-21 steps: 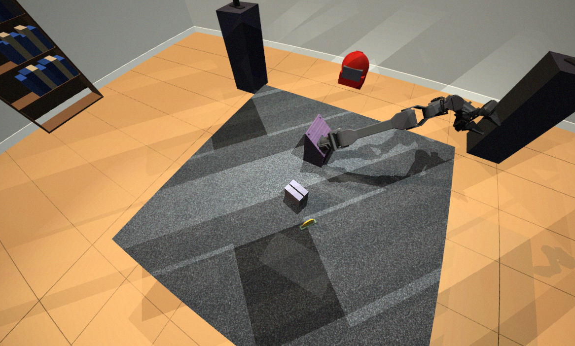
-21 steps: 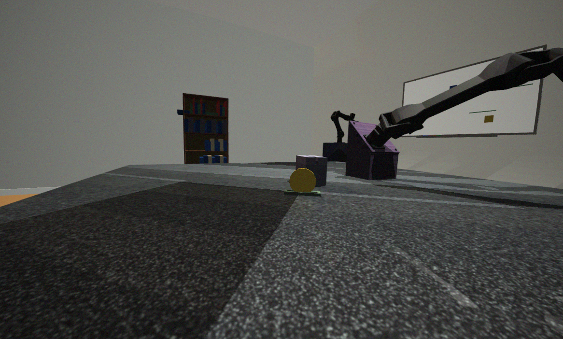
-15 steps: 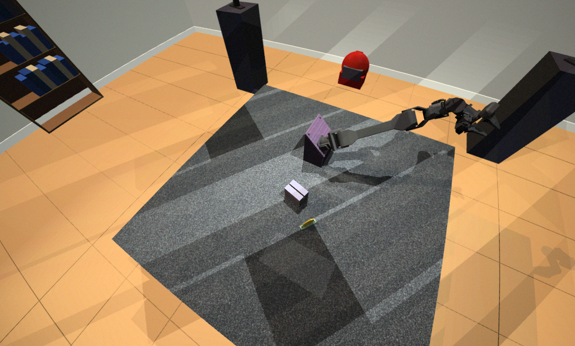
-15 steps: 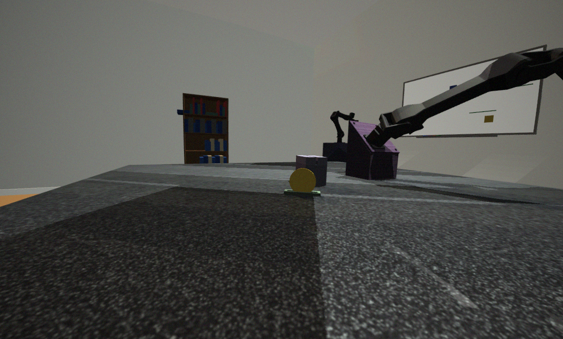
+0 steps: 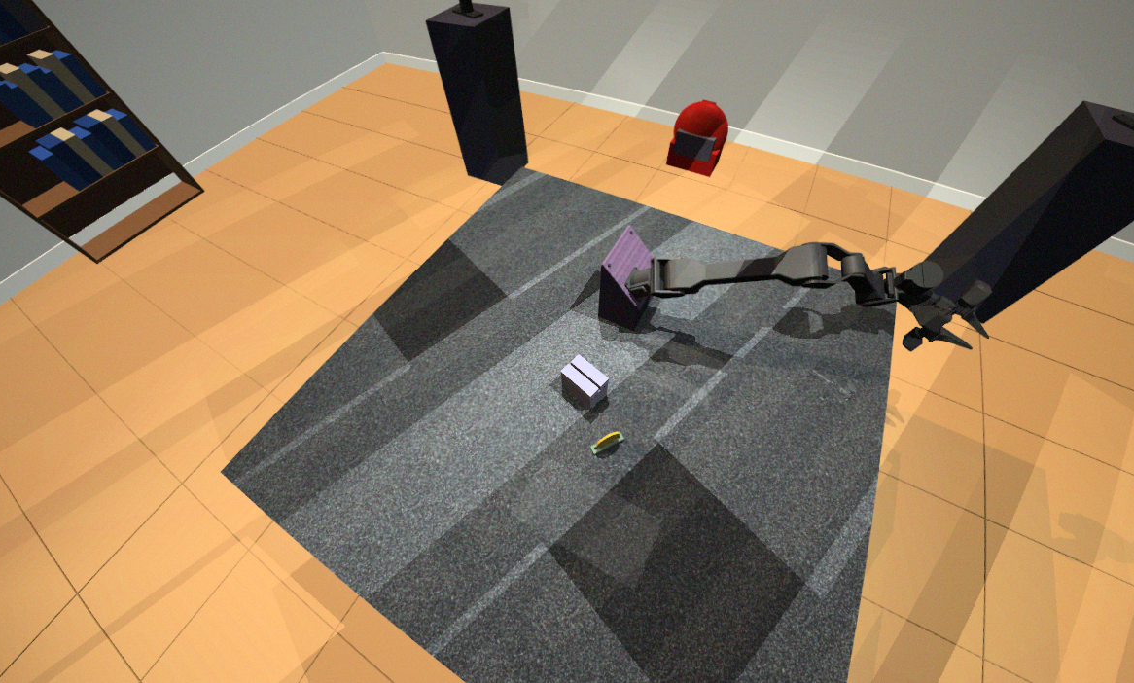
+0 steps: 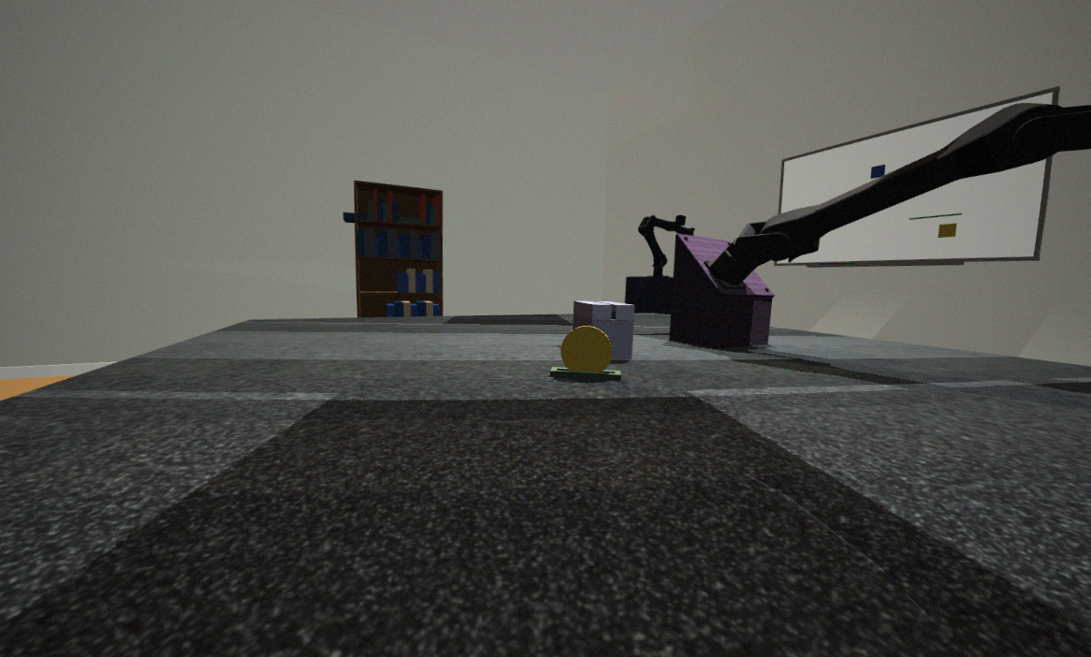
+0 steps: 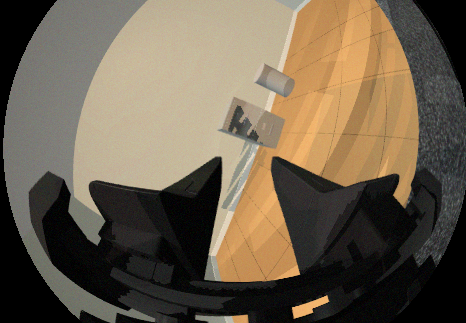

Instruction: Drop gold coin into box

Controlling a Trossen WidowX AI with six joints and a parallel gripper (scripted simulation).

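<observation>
Now: the gold coin 510 mm ahead of my gripper tip, 640 mm to the right of it and 140 mm below it.
</observation>
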